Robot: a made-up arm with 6 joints.
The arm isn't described. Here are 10 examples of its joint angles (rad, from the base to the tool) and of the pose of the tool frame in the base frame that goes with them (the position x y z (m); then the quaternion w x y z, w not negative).
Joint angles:
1: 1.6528 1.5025 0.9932 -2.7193 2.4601 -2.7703
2: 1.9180 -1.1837 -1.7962 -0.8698 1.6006 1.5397
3: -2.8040 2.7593 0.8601 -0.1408 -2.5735 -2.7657
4: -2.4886 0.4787 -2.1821 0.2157 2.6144 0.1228
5: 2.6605 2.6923 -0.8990 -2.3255 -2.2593 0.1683
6: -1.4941 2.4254 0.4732 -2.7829 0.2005 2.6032
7: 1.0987 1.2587 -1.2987 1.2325 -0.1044 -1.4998
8: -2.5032 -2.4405 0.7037 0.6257 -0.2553 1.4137
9: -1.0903 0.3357 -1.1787 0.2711 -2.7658 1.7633
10: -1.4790 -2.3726 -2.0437 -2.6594 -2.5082 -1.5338
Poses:
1: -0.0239 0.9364 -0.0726 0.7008 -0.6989 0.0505 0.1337
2: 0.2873 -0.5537 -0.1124 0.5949 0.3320 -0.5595 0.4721
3: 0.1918 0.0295 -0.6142 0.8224 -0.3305 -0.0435 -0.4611
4: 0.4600 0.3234 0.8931 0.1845 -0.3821 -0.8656 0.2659
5: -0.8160 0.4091 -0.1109 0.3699 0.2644 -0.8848 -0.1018
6: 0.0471 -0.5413 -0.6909 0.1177 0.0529 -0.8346 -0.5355
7: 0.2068 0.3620 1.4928 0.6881 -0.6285 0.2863 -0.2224
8: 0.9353 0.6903 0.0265 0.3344 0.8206 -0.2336 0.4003
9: -0.1746 0.3326 1.4451 0.4674 0.2226 0.7127 0.4734
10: 0.0380 -0.3912 -0.0862 0.1539 0.5390 0.0608 0.8259
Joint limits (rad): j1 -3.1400..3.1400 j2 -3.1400..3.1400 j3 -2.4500..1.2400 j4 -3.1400..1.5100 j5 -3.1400..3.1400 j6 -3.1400..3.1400
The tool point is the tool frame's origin. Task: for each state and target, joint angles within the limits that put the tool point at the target. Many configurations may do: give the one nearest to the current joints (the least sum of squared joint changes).
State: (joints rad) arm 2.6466 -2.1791 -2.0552 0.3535 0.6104 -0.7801
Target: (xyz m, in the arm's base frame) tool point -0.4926 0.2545 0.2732
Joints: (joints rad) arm 2.6390 -2.4710 -2.4500 0.3633 0.5699 -0.7819
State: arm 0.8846 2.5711 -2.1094 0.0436 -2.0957 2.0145
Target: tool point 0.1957 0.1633 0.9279
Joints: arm 0.7904 2.3335 -2.4500 -0.1336 -2.4515 1.9439
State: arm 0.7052 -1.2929 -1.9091 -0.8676 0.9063 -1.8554
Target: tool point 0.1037 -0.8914 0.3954
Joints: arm 1.6333 -0.4861 -1.8160 -0.9230 1.0045 -1.8917
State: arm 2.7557 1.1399 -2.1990 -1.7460 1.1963 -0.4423
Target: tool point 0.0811 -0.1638 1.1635
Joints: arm 1.7416 1.3986 -2.2276 -1.8031 0.8361 -0.4156
